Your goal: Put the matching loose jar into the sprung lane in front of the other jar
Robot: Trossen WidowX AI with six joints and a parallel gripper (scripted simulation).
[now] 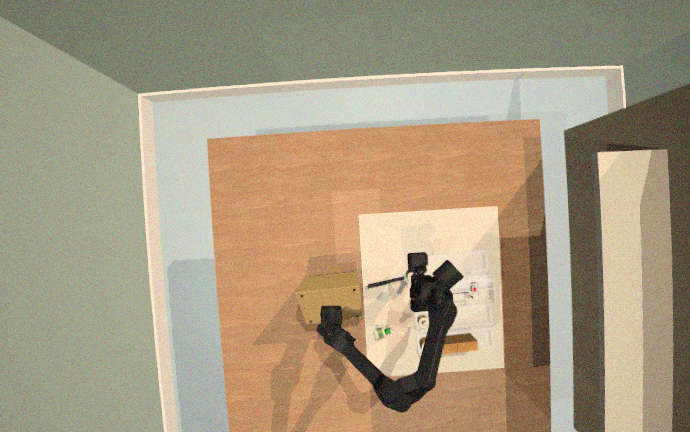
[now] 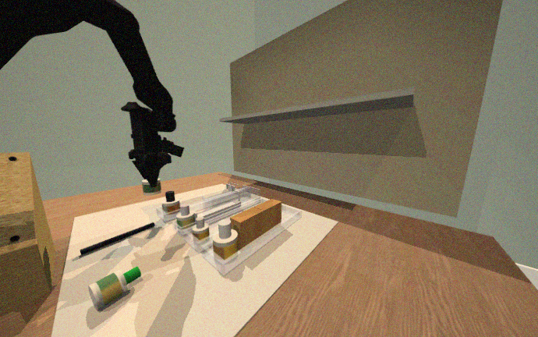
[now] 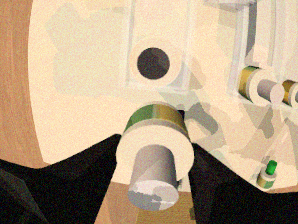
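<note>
Right now the black rod is 80 mm behind my gripper tip, 50 mm to the right of it and 110 mm below it. From my gripper tip the other things lie so: shelf 560 mm ahead, 40 mm to the right, 250 mm above.
</note>
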